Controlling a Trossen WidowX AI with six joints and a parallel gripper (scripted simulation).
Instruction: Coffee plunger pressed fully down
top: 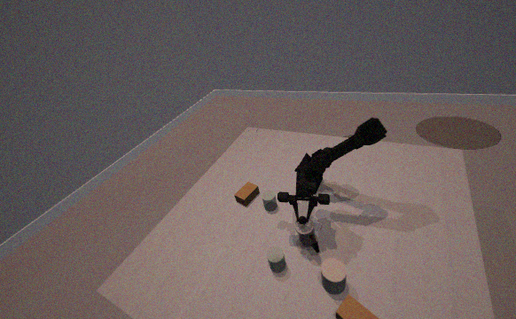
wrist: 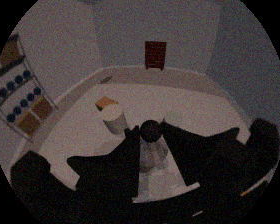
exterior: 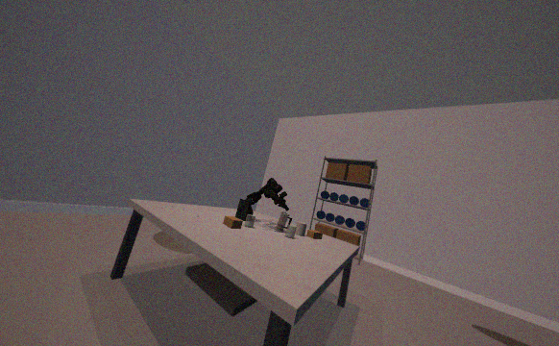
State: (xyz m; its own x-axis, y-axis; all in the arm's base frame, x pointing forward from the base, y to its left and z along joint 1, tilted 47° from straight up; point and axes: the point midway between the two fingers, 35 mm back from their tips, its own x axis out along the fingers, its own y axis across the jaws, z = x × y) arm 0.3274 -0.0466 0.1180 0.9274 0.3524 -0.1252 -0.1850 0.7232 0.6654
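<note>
The coffee press lies 90 mm below my gripper tip, 10 mm to the left of it and 10 mm behind it.
</note>
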